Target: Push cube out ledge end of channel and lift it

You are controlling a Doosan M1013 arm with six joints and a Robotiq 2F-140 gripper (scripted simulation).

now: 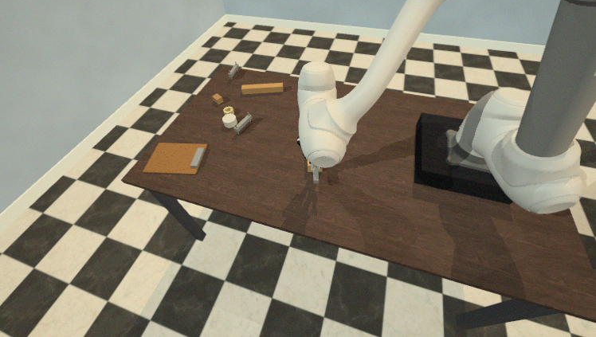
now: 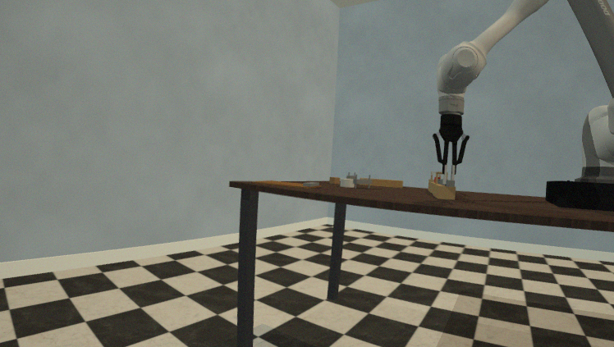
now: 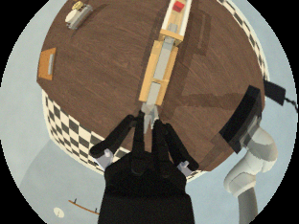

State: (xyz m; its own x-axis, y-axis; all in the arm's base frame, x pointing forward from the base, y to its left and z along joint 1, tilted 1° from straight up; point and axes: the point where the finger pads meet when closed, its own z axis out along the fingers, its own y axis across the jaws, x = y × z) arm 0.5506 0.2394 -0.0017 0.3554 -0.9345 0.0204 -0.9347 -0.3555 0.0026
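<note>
The grey piece lies 30 mm below my hand. From my hand the other things lie so: yellow ring: 530 mm ahead, 220 mm to the right, 70 mm below; then red cube: 110 mm ahead, 290 mm to the right, 30 mm below; then wooden channel: 100 mm ahead, 260 mm to the right, 30 mm below.
</note>
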